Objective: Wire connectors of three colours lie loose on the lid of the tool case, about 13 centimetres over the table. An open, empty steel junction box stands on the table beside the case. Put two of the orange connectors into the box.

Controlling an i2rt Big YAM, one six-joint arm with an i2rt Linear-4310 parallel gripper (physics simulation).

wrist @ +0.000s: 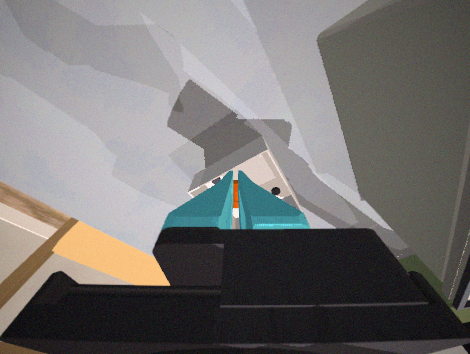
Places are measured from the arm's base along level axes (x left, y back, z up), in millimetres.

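Pixels of known places: gripper, between the fingertips: [235, 177].
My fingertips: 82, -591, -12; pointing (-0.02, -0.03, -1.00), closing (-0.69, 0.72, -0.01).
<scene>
Behind a point stands the place of what it marks, as x, y, z.
My gripper [235, 177] {82, -591, -12} is shut on an orange connector [236, 194] {90, -582, -5}, which shows as a narrow orange strip between the teal fingers. The fingers and the connector are over the open junction box [257, 167] {88, -547, -86}, below the middle of the wrist view. The box is turned at an angle, with a pale inside and two dark round holes. The fingers hide its near part, so I cannot tell what lies there. How high the connector is over the box is hard to tell. The loose connectors on the case lid do not show.
A tall grey-green block [410, 110] {-23, -561, 3}, which looks like the tool case, stands at the right. A wood-edged object with a light orange strip [112, 252] is at the lower left. A green patch [422, 270] {11, -166, -59} shows at the lower right. Grey shadows cross the pale table [65, 120] {198, -747, -88}.
</scene>
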